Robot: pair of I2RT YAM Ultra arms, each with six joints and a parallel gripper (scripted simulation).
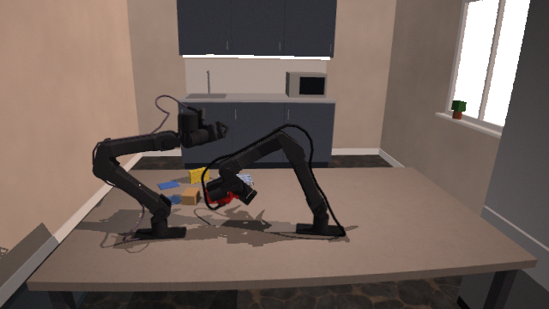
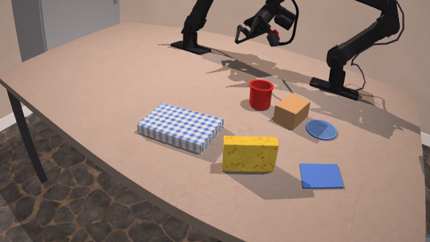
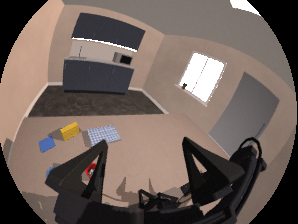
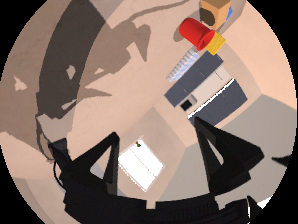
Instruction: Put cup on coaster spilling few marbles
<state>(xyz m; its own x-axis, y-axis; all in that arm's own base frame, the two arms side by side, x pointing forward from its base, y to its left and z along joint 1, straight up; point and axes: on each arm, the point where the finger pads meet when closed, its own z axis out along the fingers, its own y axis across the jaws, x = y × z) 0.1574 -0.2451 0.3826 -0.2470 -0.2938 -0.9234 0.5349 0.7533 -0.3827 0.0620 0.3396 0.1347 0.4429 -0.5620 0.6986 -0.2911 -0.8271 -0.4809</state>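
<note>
The red cup lies 11 cm ahead of my left hand, 5 cm to the left of it and 35 cm below it. The rest, counted from my left hand: blue square pad (31 cm ahead, 31 cm to the left, 38 cm below); box (12 cm ahead, 16 cm to the left, 36 cm below).
</note>
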